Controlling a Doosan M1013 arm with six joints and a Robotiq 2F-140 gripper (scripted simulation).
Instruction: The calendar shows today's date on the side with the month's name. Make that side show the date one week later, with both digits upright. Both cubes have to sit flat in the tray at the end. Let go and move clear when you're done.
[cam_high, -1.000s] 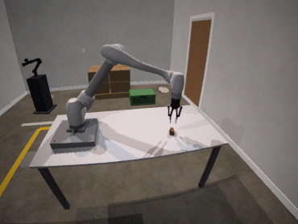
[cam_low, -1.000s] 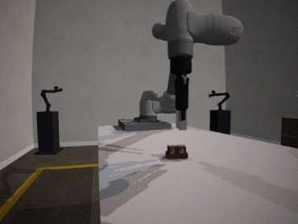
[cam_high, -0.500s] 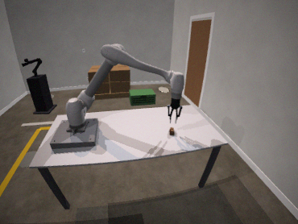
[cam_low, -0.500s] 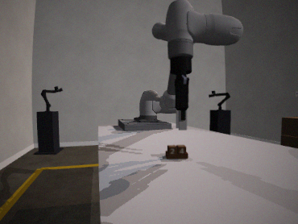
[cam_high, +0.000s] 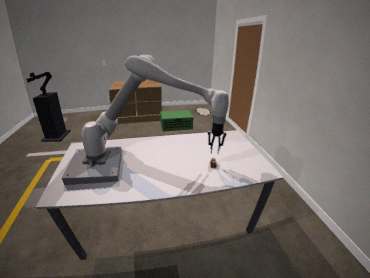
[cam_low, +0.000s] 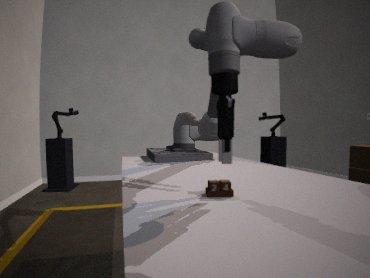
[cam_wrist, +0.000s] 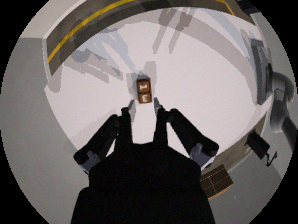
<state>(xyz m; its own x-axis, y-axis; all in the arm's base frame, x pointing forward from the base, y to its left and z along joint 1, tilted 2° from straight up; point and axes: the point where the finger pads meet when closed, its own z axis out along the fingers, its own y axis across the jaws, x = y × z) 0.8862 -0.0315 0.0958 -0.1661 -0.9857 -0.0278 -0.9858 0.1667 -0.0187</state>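
The brown tray is 2 cm to the right of my hand and 12 cm below it.
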